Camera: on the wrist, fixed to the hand. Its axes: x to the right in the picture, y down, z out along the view.
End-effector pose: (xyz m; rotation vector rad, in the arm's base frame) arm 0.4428 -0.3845 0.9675 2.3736 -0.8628 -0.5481
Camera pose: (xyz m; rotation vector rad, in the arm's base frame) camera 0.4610 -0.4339 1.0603 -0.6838 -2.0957 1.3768
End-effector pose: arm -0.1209 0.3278 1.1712 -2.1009 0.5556 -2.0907
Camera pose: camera -0.1976 0.2536 1.1735 0.8463 1.5463 -0.2927
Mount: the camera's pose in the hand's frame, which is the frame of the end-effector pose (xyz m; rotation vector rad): 0.0295 0.0807 -0.0633 -0.0498 -0.8498 -3.0140
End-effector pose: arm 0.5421 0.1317 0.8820 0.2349 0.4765 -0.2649
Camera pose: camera 0.5654 0.2196 0.8262 0.8377 0.4398 2.8792
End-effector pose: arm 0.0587 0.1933 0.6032 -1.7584 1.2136 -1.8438
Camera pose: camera -0.0314 0.1466 0.5701 1.4157 1.4968 -0.0420
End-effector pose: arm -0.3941 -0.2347 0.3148 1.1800 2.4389 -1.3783
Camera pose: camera -0.3437 -0.1460 0.2837 2.4801 -1.0287 0.3989
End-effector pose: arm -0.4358 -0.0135 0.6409 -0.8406 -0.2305 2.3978
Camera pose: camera -0.4532 -0.0641 0.5485 0.6790 -0.8398 -0.4049
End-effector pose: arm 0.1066 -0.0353 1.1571 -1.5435 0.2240 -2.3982
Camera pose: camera 0.0496 -0.1225 1.1338 0.6570 1.1613 -0.0161
